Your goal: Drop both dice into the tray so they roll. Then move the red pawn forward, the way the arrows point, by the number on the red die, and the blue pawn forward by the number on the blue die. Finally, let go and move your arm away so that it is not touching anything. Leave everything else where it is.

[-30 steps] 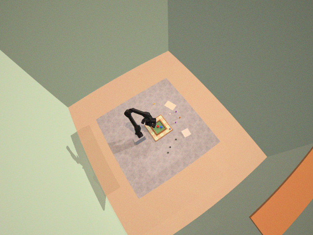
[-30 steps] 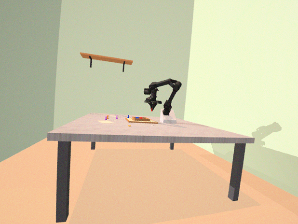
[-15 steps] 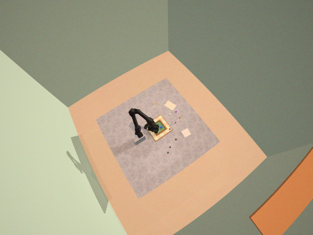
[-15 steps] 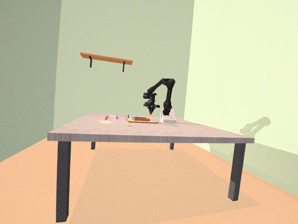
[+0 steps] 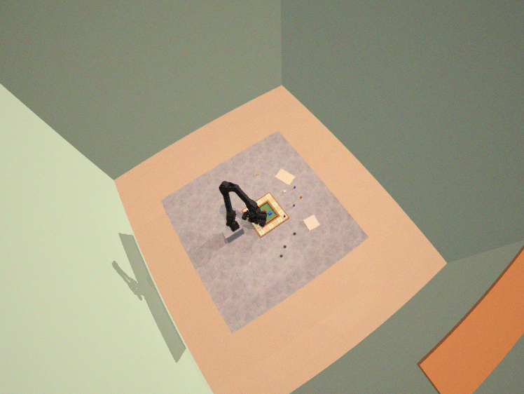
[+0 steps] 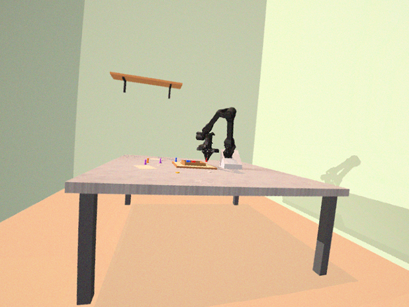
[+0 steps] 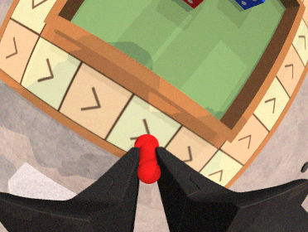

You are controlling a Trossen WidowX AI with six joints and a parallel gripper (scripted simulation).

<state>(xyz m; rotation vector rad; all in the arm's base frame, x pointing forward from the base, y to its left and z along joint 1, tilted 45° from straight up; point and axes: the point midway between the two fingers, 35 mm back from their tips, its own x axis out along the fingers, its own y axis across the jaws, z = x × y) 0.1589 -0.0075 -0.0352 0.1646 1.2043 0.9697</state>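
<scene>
Now: gripper tip 230 mm short of the blue pawn, 90 mm to the left of it and 20 mm above it. The rest, counted from my gripper tip: orange pawn 440 mm ahead, 40 mm to the right, 30 mm below; then red pawn 10 mm above; then green tray 110 mm ahead, 20 mm to the left, 40 mm below.
</scene>
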